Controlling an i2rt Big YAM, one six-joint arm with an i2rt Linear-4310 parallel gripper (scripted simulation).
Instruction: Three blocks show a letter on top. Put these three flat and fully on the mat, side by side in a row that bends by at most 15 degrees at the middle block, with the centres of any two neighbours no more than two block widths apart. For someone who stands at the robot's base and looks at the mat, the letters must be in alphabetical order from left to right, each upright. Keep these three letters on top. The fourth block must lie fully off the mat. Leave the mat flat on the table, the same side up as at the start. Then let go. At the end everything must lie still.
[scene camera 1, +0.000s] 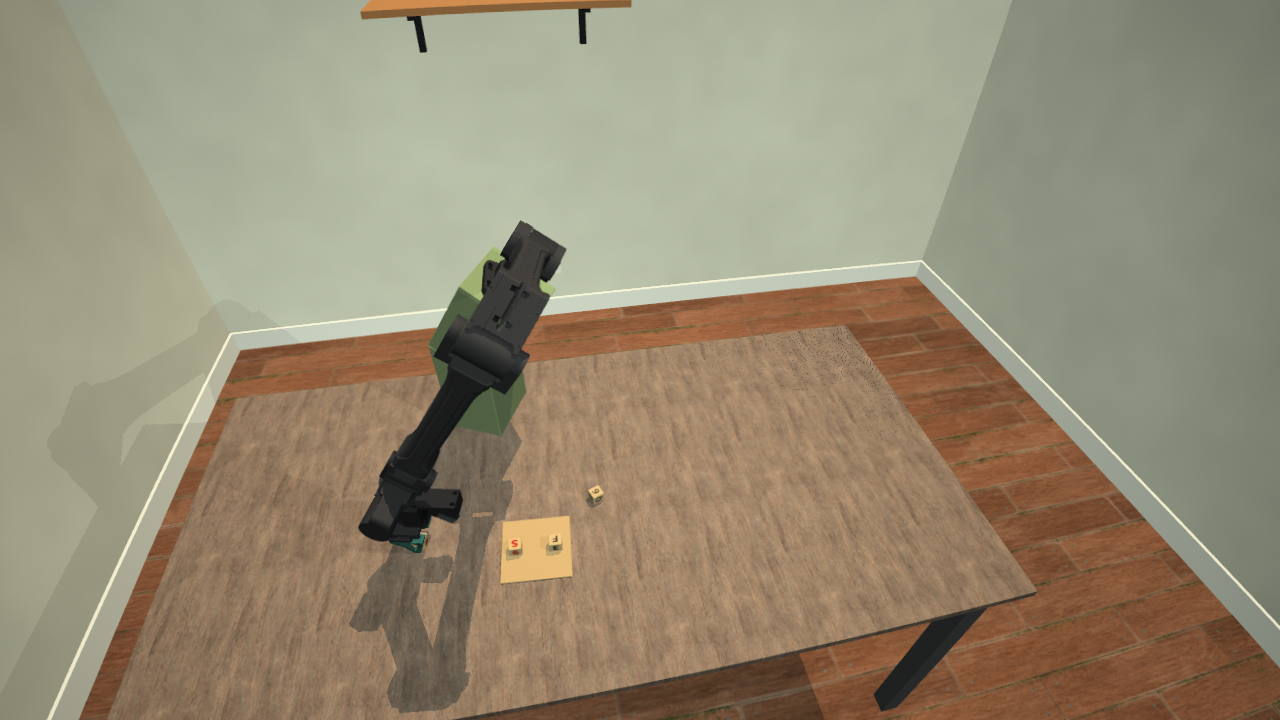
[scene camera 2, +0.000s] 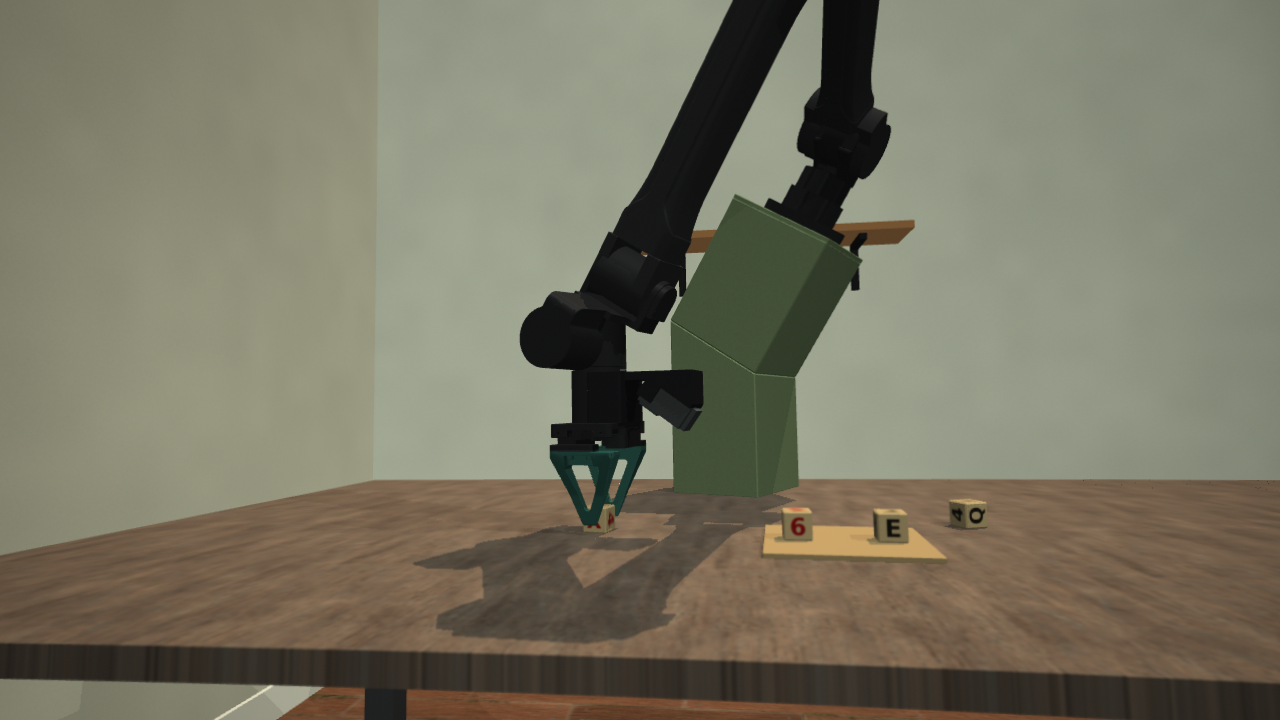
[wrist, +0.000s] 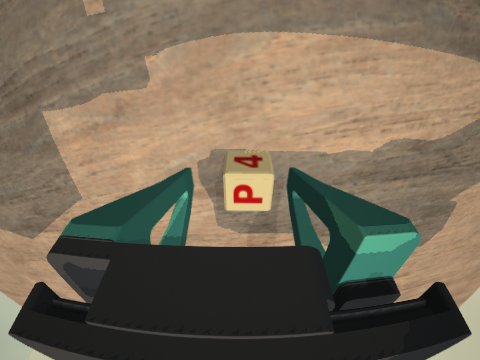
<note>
I see my gripper and a tan mat.
My gripper is seen too in scene camera 1 and in the wrist view.
</note>
